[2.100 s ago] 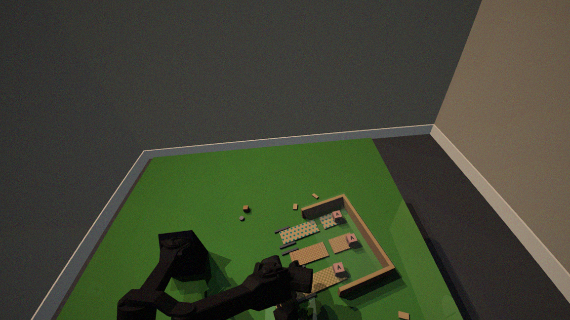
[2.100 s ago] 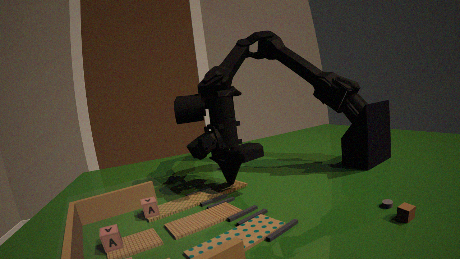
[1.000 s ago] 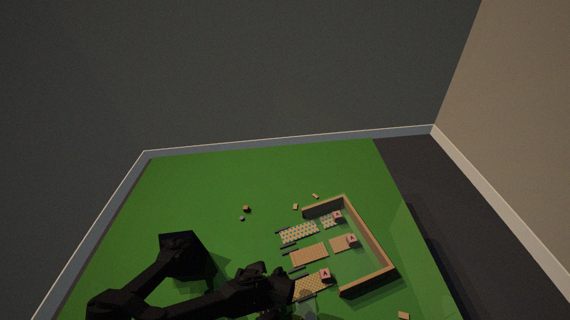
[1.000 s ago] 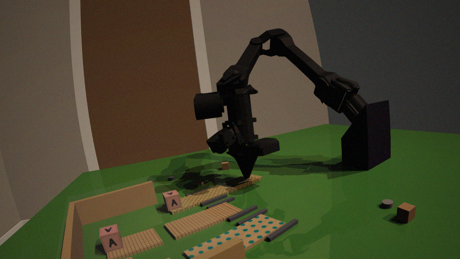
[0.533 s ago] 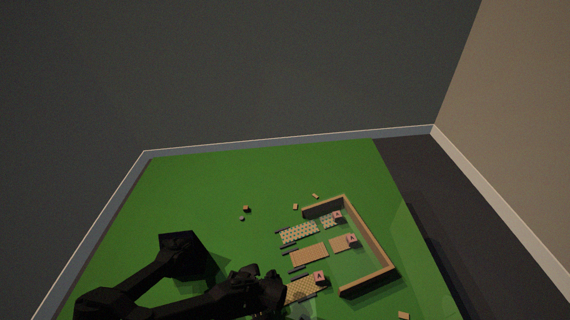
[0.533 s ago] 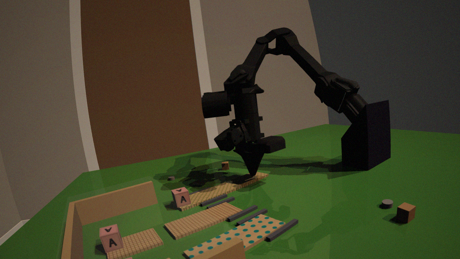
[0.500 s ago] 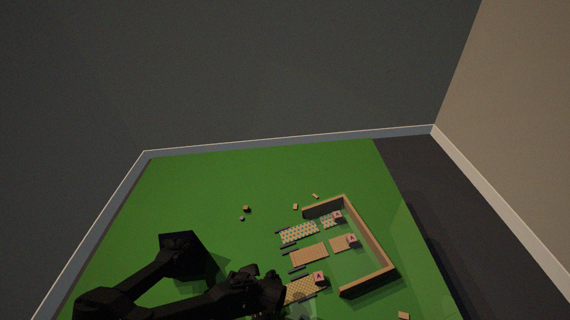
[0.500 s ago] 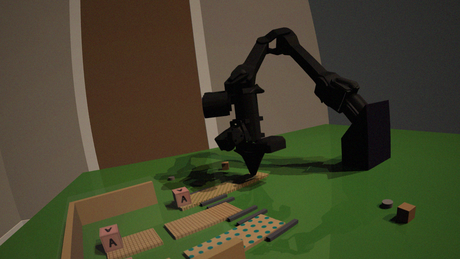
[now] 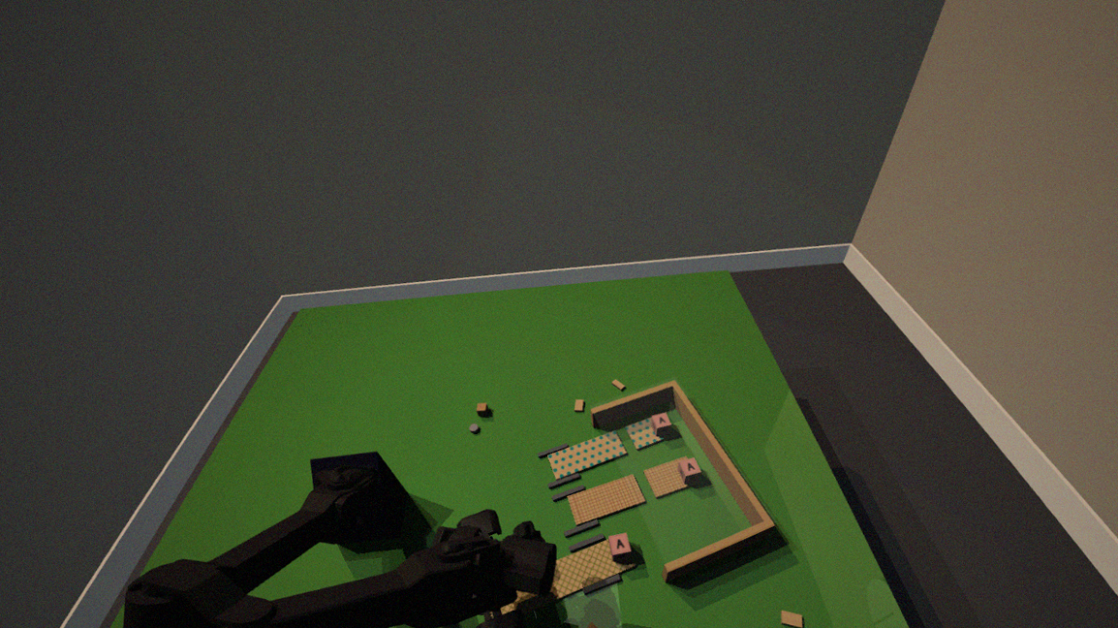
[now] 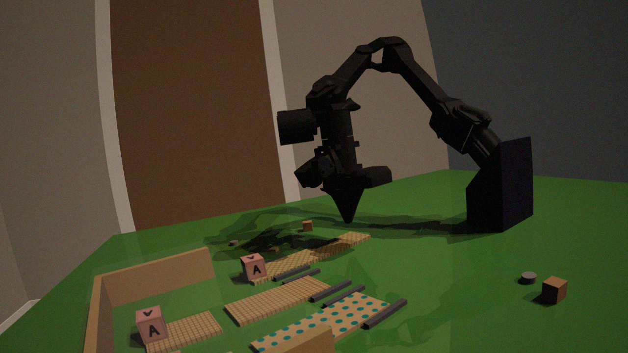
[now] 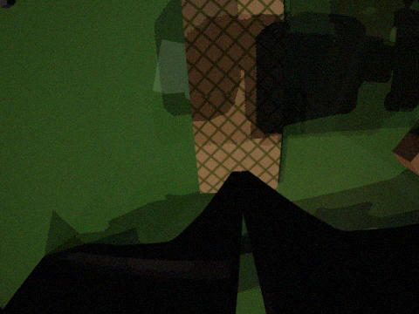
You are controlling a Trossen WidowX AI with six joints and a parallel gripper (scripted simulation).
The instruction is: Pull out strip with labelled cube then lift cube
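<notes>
Now: gripper tip 90 mm short of the cross-hatched strip, 30 mm to the right of it and 30 mm above it.
</notes>
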